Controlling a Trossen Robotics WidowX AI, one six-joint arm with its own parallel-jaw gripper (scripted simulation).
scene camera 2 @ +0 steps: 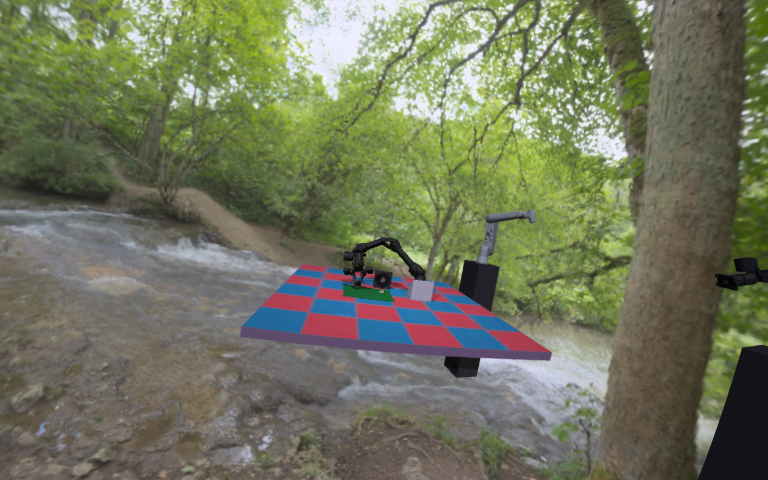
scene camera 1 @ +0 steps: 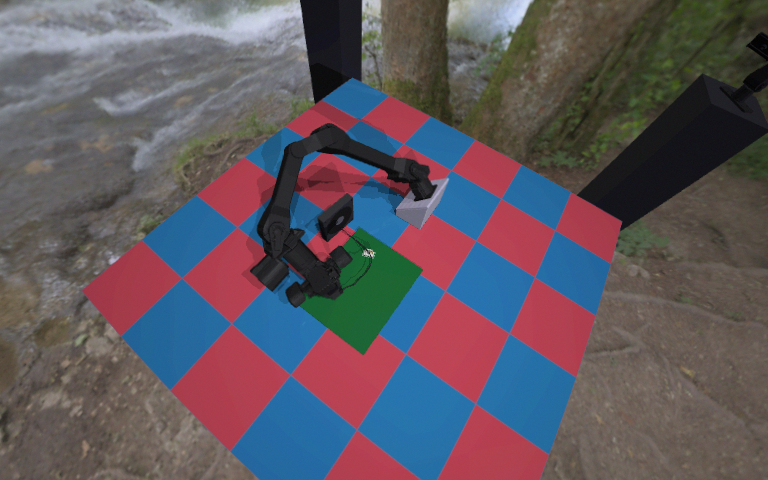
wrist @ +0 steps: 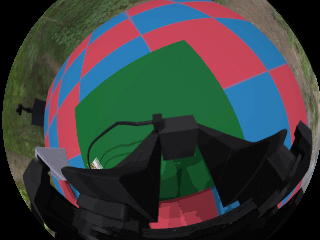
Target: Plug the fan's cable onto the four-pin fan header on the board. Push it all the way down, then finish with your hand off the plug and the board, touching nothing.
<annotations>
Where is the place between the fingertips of my gripper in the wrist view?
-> At 176, 131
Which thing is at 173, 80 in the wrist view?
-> A green board.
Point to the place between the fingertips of my gripper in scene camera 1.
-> At 336, 293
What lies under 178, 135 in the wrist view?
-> A black plug.
</annotations>
